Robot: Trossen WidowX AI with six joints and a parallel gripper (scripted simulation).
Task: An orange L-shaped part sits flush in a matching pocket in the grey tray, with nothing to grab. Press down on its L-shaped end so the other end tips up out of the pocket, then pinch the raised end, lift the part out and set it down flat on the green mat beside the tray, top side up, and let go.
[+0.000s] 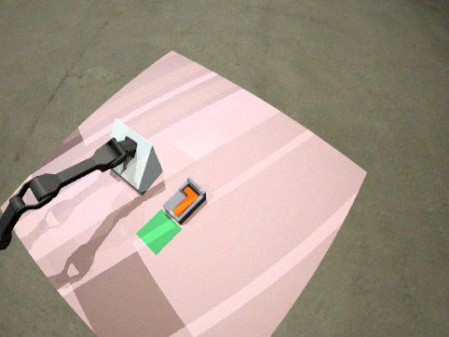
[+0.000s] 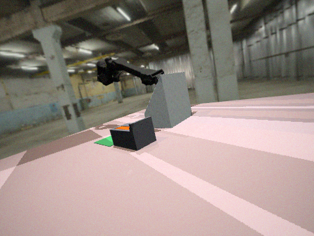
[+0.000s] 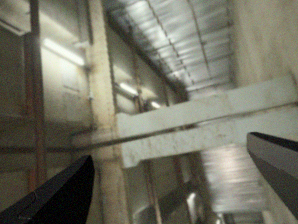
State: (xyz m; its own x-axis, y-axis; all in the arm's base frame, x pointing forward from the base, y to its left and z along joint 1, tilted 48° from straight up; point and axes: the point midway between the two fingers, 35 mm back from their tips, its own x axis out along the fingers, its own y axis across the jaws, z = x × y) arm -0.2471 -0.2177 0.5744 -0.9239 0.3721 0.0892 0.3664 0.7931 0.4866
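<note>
My gripper tip is now 55 cm short of the orange L-shaped part, 55 cm to the right of it and 35 cm above it. The rest, counted from my gripper tip: green mat 53 cm ahead, 39 cm to the left, 42 cm below.
</note>
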